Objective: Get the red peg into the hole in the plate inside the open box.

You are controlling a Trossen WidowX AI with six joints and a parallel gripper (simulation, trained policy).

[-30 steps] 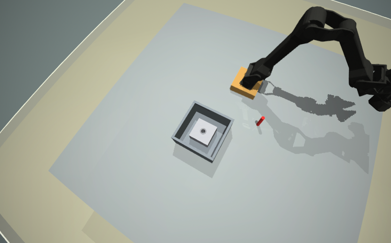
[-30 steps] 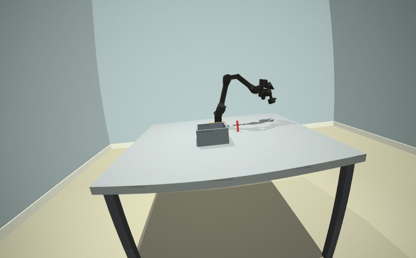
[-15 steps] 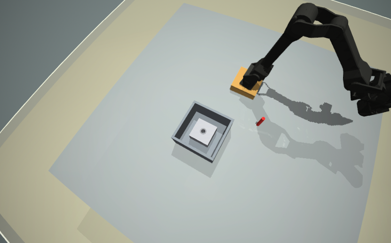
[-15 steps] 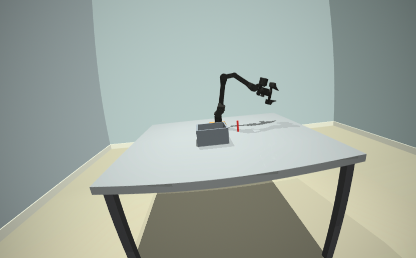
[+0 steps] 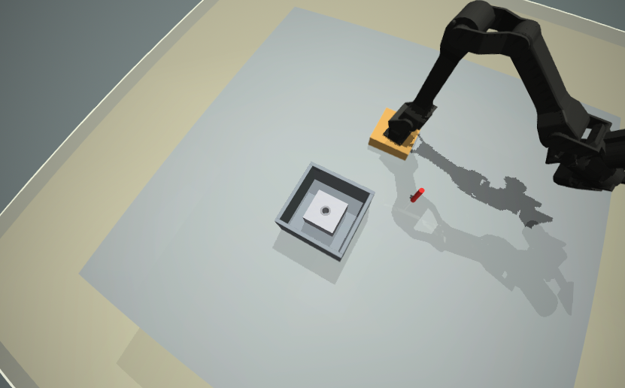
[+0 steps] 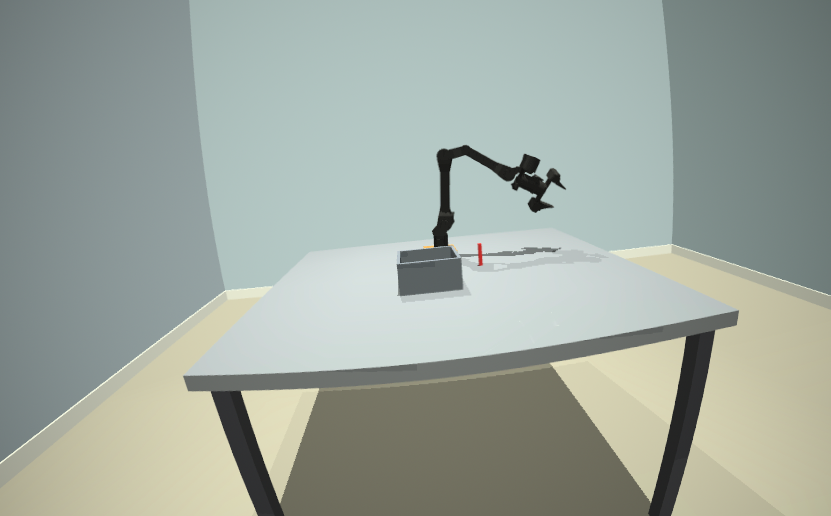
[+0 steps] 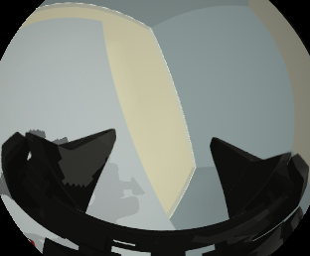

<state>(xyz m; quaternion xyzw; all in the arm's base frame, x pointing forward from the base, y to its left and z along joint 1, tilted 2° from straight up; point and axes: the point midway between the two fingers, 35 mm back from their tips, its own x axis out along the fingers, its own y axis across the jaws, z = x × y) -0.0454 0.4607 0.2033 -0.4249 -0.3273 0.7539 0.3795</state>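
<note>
Now: gripper tip 340 mm to the left of the red peg, 200 mm short of it and 170 mm above it. Round my gripper tip: grey box 510 mm to the right, 390 mm ahead, 180 mm below; then plate 510 mm to the right, 390 mm ahead, 160 mm below.
</note>
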